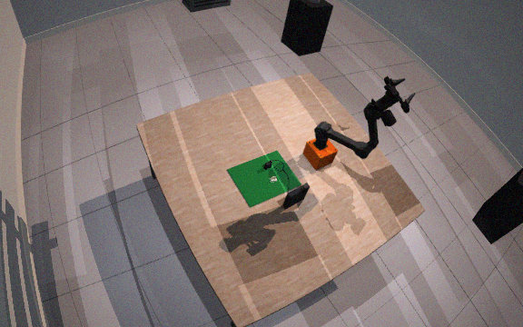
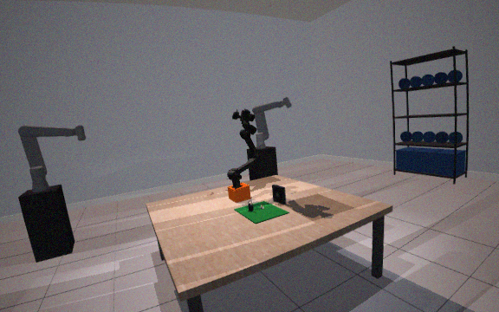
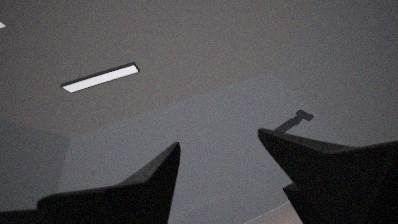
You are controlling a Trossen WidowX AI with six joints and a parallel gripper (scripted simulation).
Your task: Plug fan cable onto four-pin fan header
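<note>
The dark plug lies 49 cm ahead of my gripper tip, 29 cm to the right of it and 66 cm below it. Also, from my gripper tip: black fan 50 cm ahead, 6 cm to the right, 62 cm below; then green board 54 cm ahead, 25 cm to the right, 69 cm below.
</note>
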